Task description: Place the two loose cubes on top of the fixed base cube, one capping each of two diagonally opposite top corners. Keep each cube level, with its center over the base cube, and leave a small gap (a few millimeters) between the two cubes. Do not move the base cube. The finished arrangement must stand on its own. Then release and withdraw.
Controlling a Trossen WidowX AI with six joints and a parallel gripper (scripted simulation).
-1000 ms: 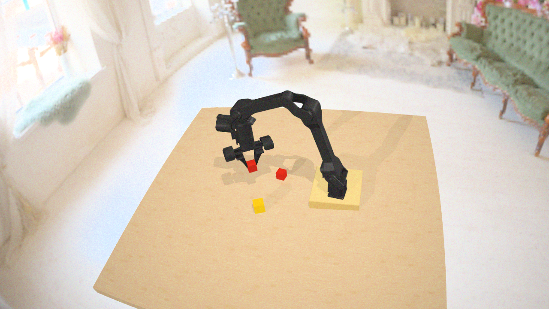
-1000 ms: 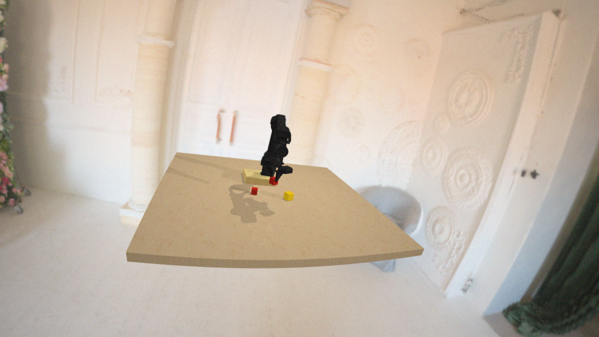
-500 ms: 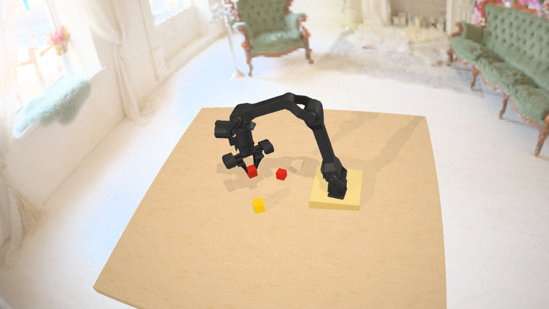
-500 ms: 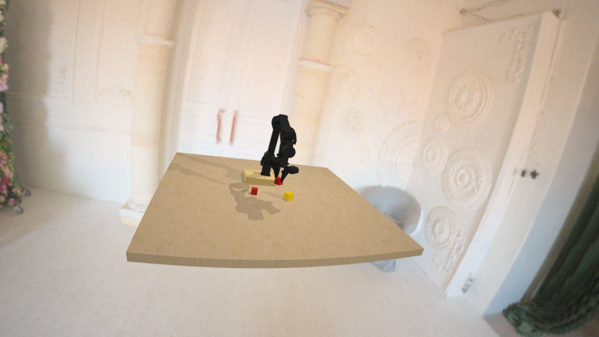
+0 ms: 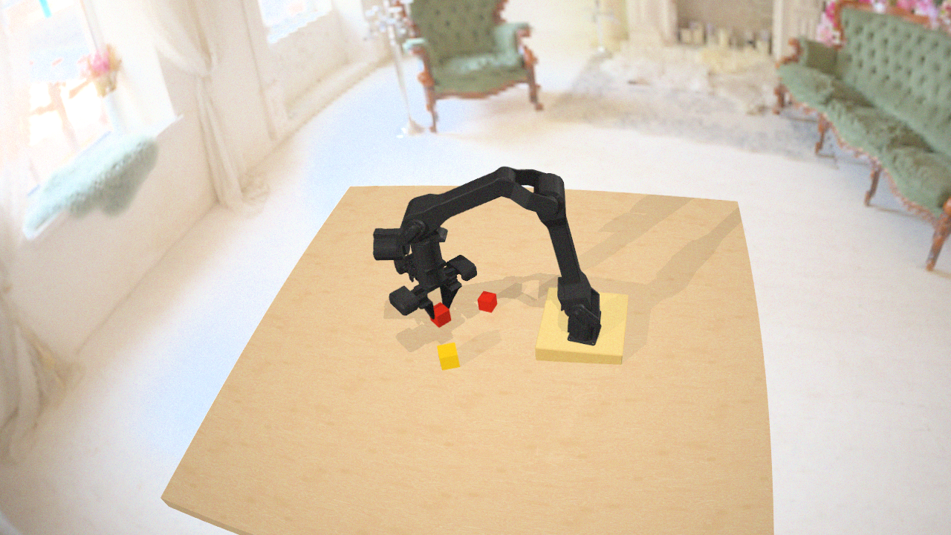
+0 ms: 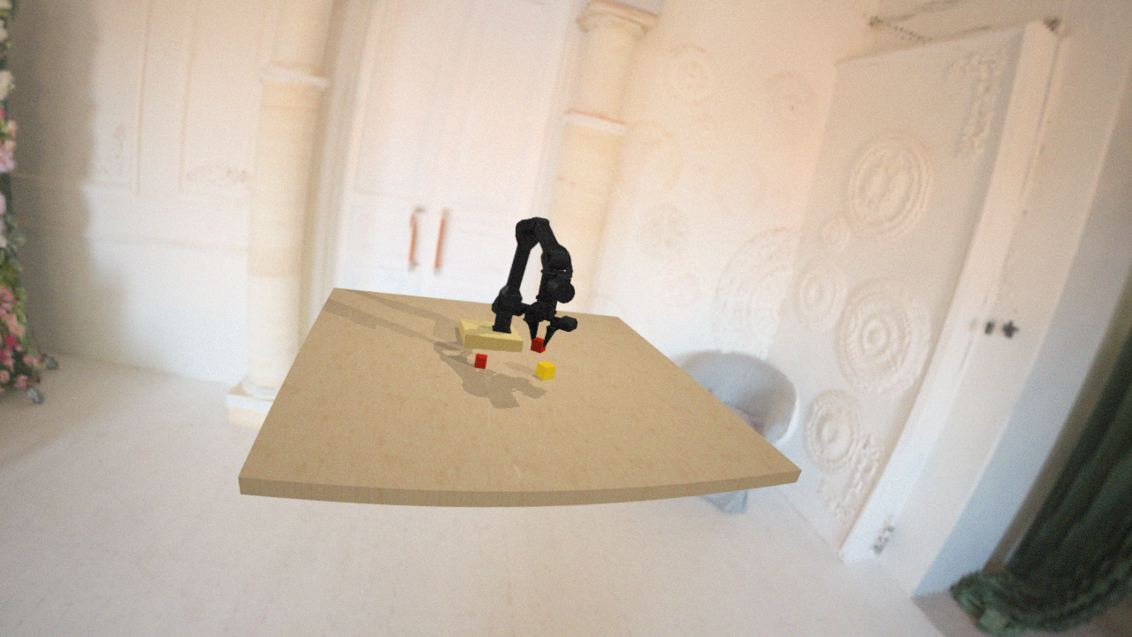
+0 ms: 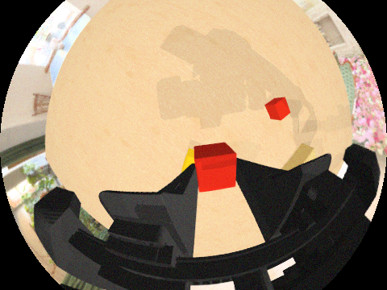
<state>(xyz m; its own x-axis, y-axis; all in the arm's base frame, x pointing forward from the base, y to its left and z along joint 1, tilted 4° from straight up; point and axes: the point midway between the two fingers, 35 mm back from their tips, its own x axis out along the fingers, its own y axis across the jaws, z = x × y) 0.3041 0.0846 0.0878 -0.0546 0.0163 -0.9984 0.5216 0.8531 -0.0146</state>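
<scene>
The yellow base cube lies 9 cm below my gripper tip, 4 cm to the left of it and 2 cm behind it. Round my gripper tip: red cube right at my gripper tip.
</scene>
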